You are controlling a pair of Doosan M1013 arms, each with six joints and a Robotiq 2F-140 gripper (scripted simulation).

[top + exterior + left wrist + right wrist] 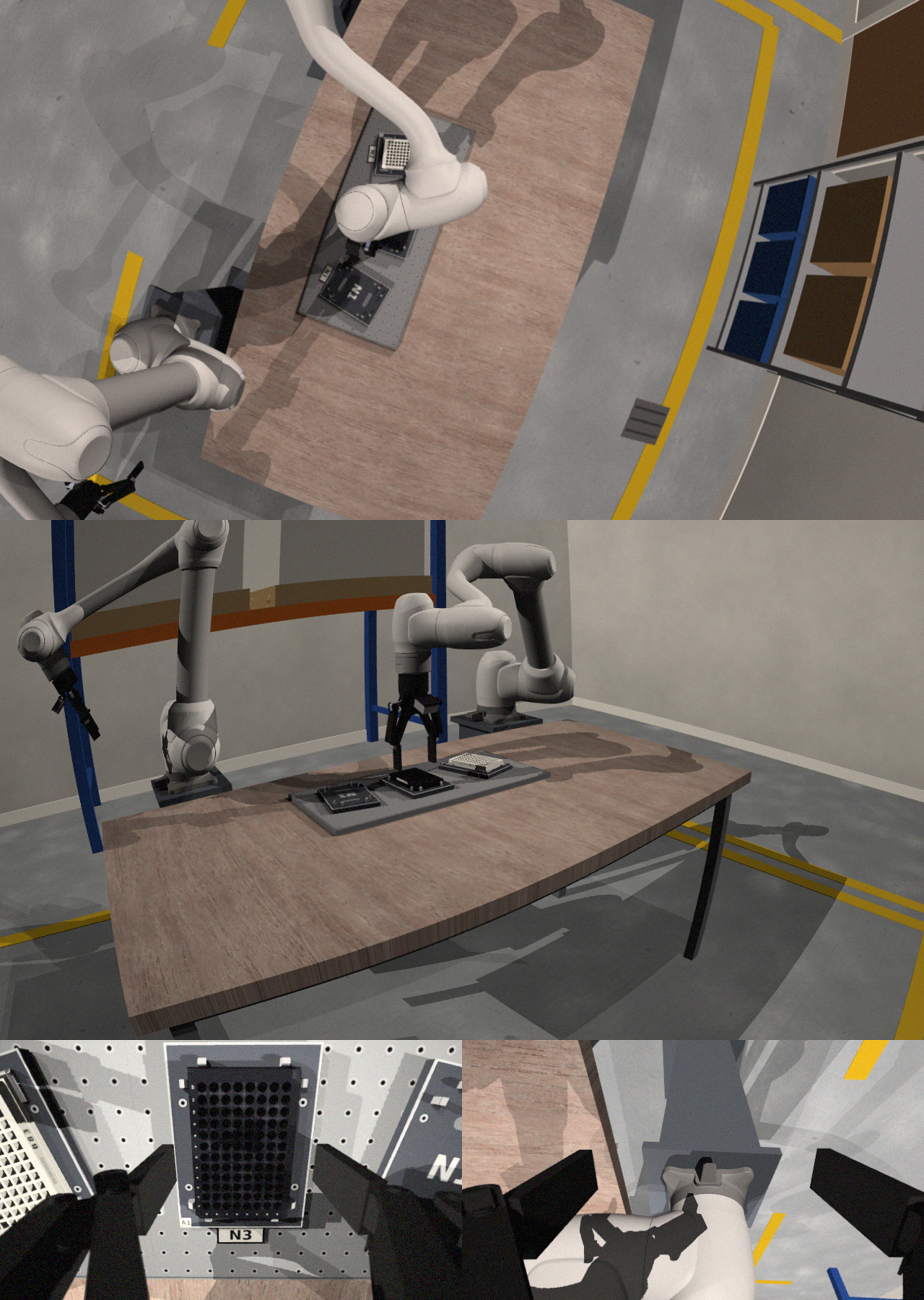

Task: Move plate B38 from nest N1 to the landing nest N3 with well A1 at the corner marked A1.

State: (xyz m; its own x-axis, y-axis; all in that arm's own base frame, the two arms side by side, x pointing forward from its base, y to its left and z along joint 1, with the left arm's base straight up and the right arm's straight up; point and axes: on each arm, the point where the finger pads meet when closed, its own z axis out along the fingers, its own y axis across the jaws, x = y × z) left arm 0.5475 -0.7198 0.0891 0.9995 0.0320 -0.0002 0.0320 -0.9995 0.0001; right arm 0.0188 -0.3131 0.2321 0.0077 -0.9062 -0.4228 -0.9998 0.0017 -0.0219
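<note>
Now: the black plate B38 60 mm below my left hand. Also, from my left hand: nest N3: 70 mm below; nest N1: 190 mm to the right, 70 mm below, 20 mm behind; white plate B83: 210 mm to the left, 60 mm below, 20 mm behind.
</note>
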